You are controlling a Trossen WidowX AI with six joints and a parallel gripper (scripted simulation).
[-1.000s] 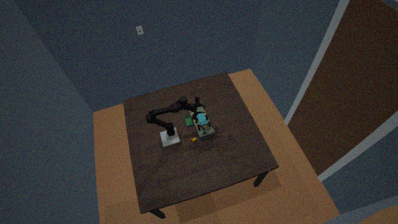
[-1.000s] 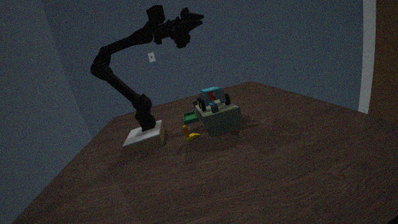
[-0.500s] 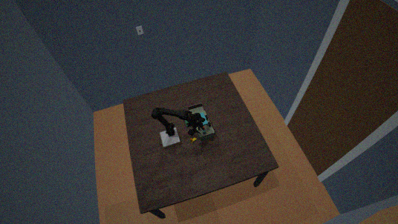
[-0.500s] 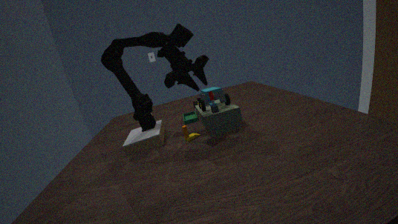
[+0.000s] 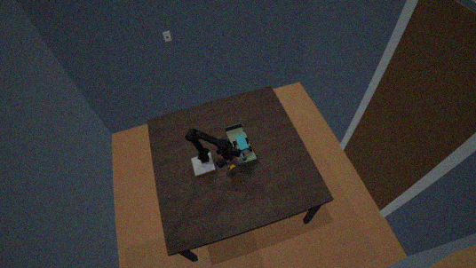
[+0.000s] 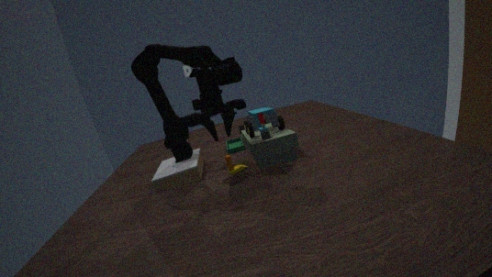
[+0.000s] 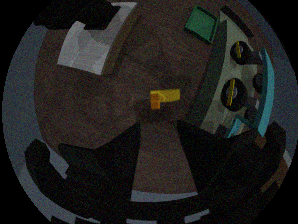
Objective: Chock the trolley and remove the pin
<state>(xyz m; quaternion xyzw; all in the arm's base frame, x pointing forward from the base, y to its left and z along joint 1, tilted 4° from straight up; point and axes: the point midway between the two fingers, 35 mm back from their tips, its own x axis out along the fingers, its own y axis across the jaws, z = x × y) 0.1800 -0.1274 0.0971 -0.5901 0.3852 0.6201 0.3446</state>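
The yellow chock is 10 cm below my gripper tip, 2 cm ahead of it and 1 cm to the left of it. From my gripper tip the other things lie so: grey-green ramp block 15 cm ahead, 13 cm to the left, 8 cm below; trolley 15 cm ahead, 13 cm to the left, 1 cm below; red-headed stop pin 13 cm ahead, 2 cm to the left.
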